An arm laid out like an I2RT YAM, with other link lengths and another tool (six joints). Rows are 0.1 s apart.
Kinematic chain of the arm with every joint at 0, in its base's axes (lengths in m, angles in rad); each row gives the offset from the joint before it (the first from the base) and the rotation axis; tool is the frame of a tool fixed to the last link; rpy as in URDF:
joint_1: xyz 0 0 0.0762 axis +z
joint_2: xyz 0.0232 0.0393 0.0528 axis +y
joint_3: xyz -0.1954 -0.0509 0 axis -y
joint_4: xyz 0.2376 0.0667 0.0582 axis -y
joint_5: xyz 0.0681 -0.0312 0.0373 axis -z
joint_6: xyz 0.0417 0 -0.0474 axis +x
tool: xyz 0.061 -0.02 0.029 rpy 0.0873 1.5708 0
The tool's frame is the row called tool.
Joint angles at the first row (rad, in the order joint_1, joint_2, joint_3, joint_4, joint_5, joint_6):
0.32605, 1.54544, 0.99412, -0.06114, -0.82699, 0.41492
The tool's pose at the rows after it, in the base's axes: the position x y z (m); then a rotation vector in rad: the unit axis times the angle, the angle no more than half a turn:
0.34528, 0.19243, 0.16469, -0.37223, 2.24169, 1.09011
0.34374, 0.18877, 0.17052, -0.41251, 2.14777, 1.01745
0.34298, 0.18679, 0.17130, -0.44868, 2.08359, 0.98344
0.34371, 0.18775, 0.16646, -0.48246, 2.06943, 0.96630
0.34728, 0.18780, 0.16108, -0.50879, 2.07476, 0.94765
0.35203, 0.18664, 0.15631, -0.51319, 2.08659, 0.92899
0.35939, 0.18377, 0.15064, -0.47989, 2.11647, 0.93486
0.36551, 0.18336, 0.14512, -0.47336, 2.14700, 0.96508
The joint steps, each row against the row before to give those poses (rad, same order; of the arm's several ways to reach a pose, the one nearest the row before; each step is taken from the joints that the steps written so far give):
-0.00101, -0.01256, -0.01251, 0.00727, 0.08364, -0.05409
0.00093, -0.04479, -0.06581, 0.09647, 0.04217, -0.04557
-0.00376, -0.01397, -0.04384, 0.07636, 0.00819, -0.03608
-0.00062, 0.01844, -0.00679, 0.02159, -0.00313, -0.03516
-0.00532, 0.03172, 0.01665, -0.00858, -0.00328, -0.03695
-0.00611, 0.03041, 0.01943, -0.00879, 0.00584, -0.01968
-0.01181, 0.03966, 0.02977, -0.00994, -0.00058, 0.01757
-0.01211, 0.04592, 0.04163, -0.02863, -0.02918, 0.00406

